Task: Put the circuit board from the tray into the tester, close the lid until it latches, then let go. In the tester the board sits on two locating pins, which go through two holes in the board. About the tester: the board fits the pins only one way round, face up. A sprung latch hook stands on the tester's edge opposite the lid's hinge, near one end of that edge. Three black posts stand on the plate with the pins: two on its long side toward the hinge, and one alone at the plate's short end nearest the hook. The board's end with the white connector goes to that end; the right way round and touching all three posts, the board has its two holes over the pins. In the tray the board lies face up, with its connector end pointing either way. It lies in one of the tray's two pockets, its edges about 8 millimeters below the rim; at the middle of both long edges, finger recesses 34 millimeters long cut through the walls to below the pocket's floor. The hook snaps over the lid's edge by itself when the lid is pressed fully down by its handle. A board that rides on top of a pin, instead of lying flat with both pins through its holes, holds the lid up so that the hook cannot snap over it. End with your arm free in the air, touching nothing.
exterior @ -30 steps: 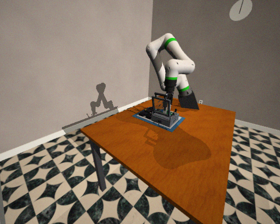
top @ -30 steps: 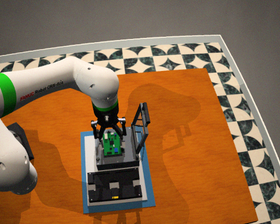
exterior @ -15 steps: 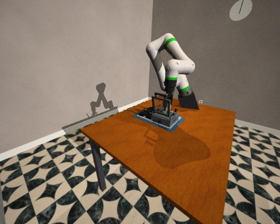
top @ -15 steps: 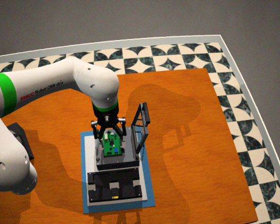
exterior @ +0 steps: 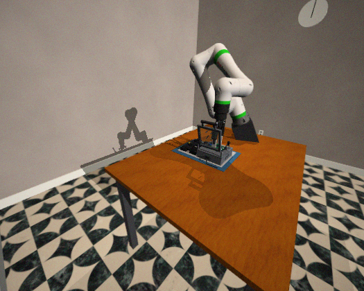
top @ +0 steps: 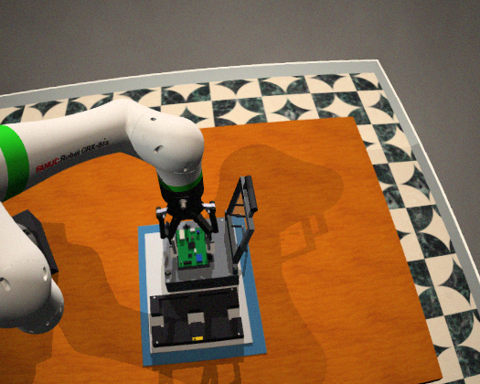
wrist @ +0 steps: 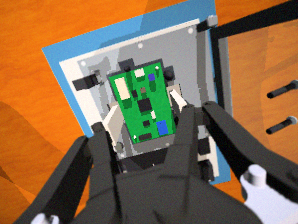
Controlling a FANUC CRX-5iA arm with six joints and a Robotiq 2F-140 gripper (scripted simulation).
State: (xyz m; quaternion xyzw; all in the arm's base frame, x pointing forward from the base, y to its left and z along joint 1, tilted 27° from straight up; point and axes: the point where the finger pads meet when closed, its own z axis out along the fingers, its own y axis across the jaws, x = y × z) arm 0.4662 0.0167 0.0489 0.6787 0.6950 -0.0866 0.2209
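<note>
Right now the green circuit board is 20 mm below my hand. Also, from my hand: tester lid (120 mm ahead, 90 mm above); then latch hook (60 mm to the left, 60 mm behind, 10 mm below).
</note>
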